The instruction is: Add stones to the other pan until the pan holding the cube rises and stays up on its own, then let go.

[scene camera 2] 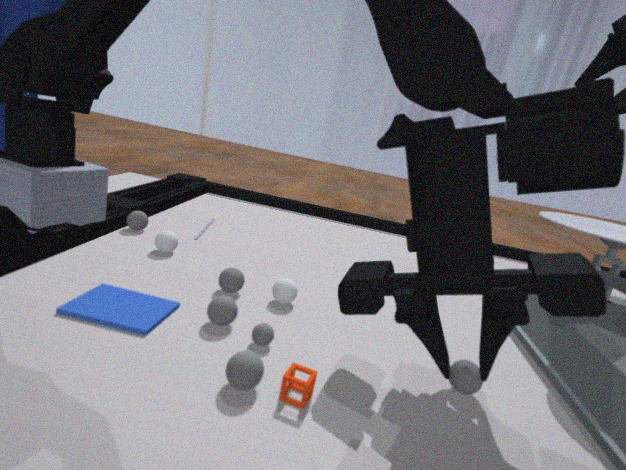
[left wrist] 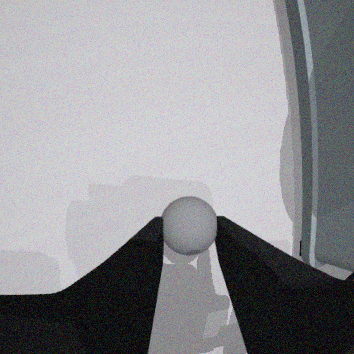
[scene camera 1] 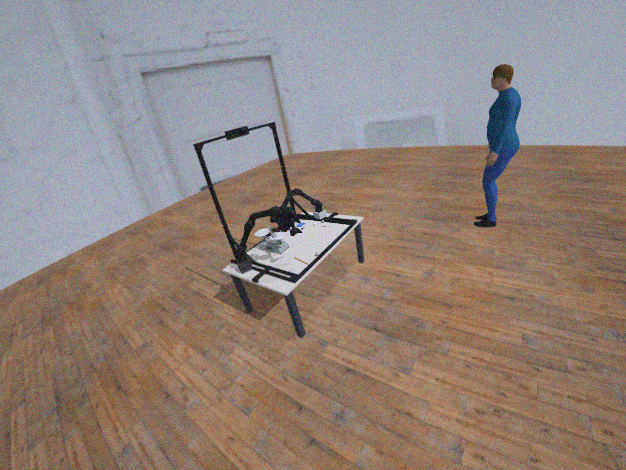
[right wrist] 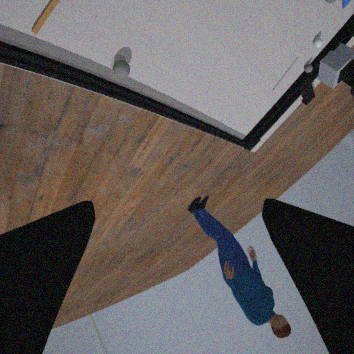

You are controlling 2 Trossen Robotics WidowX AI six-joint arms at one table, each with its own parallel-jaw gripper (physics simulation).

Labels:
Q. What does the right gripper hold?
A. Nothing.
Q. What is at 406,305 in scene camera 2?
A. The left gripper.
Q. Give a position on a grey balance scale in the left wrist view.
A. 315,38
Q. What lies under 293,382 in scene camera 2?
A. An orange wire cube.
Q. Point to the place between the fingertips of the right gripper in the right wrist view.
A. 179,208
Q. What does the blue flat pad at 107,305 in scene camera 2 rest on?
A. The table.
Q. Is the right gripper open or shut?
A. Open.

